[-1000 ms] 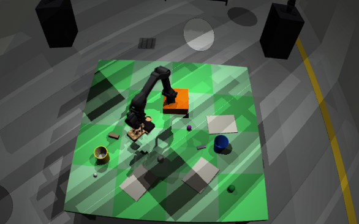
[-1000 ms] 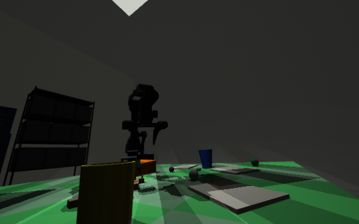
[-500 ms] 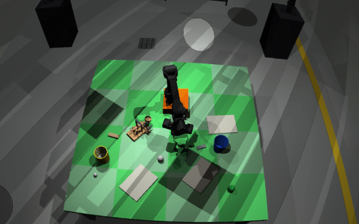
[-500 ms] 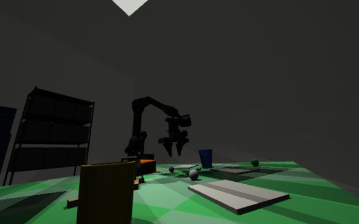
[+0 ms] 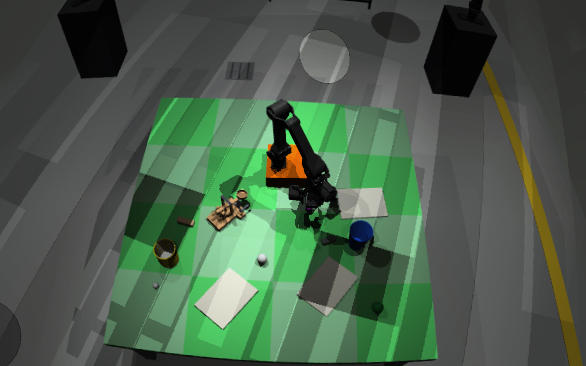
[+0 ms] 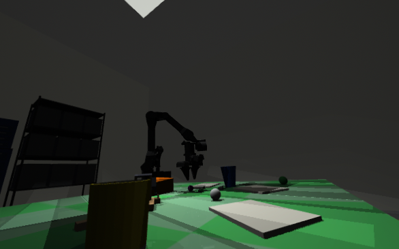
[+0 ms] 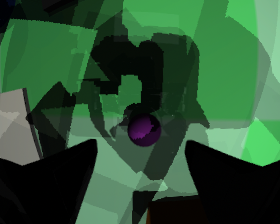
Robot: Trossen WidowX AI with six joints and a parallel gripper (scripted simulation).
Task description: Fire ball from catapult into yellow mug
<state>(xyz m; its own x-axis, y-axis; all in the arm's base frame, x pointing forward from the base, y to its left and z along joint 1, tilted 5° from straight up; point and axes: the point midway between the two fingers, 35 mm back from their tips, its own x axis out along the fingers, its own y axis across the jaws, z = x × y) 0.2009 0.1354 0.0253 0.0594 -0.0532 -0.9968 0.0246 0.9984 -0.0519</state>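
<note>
Right now the purple ball is 4 cm below my gripper tip and 1 cm behind it. The rest, counted from my gripper tip: wooden catapult 31 cm to the right, 1 cm below, 1 cm ahead; then grey block 14 cm ahead, 8 cm to the left, 5 cm below; then blue cup 19 cm to the left, 15 cm ahead, 3 cm below.
</note>
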